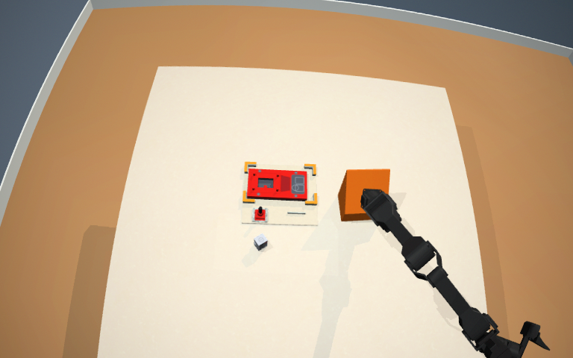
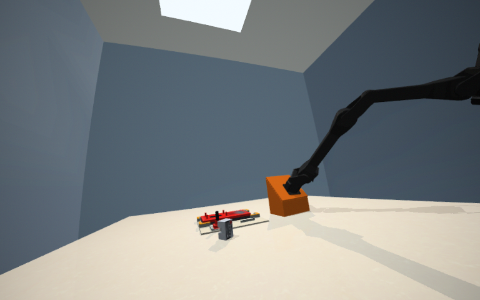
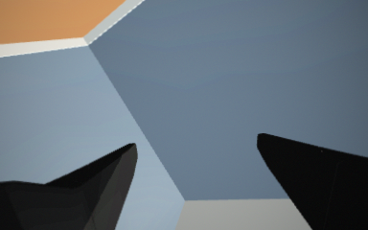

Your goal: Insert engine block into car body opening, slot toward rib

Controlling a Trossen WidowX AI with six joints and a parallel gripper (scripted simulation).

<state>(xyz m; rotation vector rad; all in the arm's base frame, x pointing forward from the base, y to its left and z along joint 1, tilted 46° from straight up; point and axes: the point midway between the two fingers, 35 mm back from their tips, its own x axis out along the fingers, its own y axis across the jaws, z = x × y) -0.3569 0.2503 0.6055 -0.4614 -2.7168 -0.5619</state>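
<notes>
My gripper tip is 760 mm short of the engine block, 500 mm to the left of it and 300 mm above it. From my gripper tip the other things lie so: fixture 700 mm to the right, 700 mm ahead, 310 mm below.
</notes>
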